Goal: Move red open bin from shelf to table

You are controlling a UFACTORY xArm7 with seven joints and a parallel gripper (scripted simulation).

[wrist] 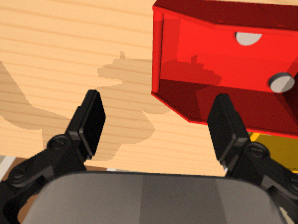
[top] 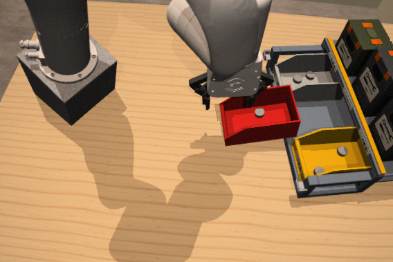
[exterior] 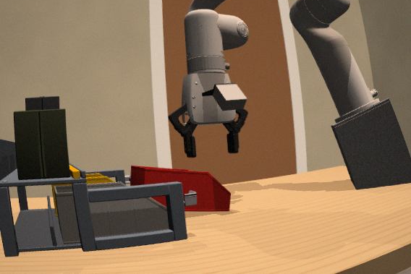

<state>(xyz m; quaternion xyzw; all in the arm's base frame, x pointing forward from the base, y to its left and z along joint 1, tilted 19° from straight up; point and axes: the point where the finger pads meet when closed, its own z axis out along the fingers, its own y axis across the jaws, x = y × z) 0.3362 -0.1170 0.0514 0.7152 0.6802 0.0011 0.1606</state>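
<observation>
Now: the red open bin 80 mm ahead of my hand, 70 mm below it and 10 mm to the right of it. The rest, counted from my hand: dark box: 350 mm ahead, 90 mm to the left, 30 mm above; then yellow open bin: 230 mm ahead, 130 mm to the right, 80 mm below.
</observation>
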